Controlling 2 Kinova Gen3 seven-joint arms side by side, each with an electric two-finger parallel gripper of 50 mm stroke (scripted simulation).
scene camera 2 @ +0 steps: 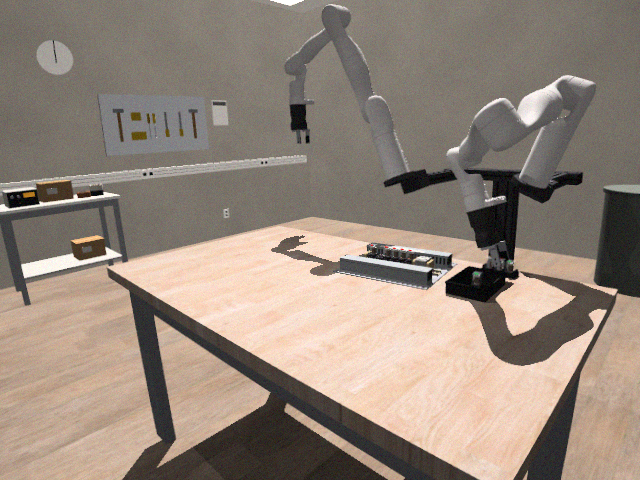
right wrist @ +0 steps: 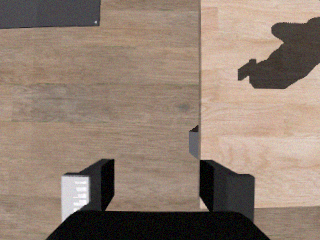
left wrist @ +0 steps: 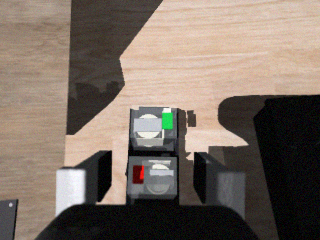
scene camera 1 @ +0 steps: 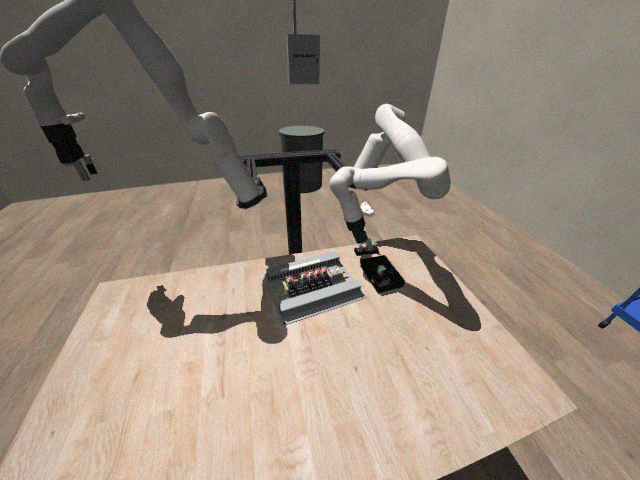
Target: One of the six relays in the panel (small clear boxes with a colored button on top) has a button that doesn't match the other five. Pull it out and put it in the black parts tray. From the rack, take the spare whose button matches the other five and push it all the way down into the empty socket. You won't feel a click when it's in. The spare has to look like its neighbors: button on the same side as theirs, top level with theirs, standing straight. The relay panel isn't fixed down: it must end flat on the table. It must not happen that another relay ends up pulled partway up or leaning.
relay panel: scene camera 2; scene camera 1; not seen in the right wrist view (out of frame); not seen in the left wrist view (out of frame)
same spot on relay panel: [scene camera 2: 429, 266] = [scene camera 1: 342, 275]
